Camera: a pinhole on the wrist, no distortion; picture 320 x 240 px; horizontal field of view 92.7 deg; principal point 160.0 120.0 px. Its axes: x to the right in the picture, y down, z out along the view. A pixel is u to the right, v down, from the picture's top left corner.
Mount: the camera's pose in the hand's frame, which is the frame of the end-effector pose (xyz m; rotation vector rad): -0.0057 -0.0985 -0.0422 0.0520 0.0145 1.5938
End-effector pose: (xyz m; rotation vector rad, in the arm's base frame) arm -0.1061 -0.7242 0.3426 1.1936 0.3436 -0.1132
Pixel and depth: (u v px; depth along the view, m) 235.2 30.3 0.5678
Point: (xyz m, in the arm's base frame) 0.3707 -1.1054 0.5560
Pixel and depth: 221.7 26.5 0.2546
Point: 0.0859 -0.9009 0.3610
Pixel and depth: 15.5 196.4 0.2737
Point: -0.2750 -1.0848 0.1304
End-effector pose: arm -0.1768 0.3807 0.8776 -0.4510 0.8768 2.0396
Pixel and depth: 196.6 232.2 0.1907
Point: -0.0470 0.4387 1.0413
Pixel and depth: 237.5 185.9 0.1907
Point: -0.1224 0.4491 1.0289
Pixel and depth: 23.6 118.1 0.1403
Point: 0.0065 0.5417 0.8451
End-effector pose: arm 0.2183 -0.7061 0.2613 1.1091 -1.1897 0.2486
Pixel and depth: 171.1 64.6 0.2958
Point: 0.1677 -0.9849 0.2981
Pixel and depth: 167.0 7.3 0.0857
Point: 0.2827 -0.8074 0.2572
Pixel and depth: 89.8 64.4 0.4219
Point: 0.2650 -1.2057 0.2185
